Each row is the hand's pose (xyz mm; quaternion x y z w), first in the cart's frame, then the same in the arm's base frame.
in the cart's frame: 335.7 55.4 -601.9 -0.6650 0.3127 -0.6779 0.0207
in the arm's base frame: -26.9 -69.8 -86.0 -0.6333 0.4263 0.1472 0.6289
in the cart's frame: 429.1 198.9 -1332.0 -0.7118 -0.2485 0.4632 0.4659
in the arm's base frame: -554.7 294.6 302.7 0.2546 -0.5457 0.4345 0.6698
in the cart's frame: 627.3 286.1 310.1 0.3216 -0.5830 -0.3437 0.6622
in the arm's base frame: 924.0 -324.5 -113.8 0.7244 0.3171 -0.4737 0.3878
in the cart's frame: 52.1 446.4 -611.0 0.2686 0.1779 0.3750 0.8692
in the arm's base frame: -115.0 -429.1 224.6 0.8351 0.1931 0.5148 0.0184
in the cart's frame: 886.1 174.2 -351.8 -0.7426 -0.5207 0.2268 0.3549
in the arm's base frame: 494.6 229.6 47.9 0.1714 -0.5463 0.0948 0.8143
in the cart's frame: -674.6 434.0 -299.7 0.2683 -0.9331 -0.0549 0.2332
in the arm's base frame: -247.3 -1166.7 -27.6 0.6003 -0.2244 -0.7271 0.2461
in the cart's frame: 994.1 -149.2 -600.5 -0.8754 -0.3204 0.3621 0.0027
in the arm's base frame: 288.2 540.1 -149.7 -0.1743 -0.7180 0.2303 0.6333
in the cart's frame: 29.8 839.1 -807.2 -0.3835 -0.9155 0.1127 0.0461
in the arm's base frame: -218.1 -487.9 647.8 0.2078 -0.6278 -0.4788 0.5774
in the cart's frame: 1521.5 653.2 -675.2 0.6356 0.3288 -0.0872 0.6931
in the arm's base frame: 652.6 742.6 718.5 -0.6676 -0.6721 -0.2252 0.2278
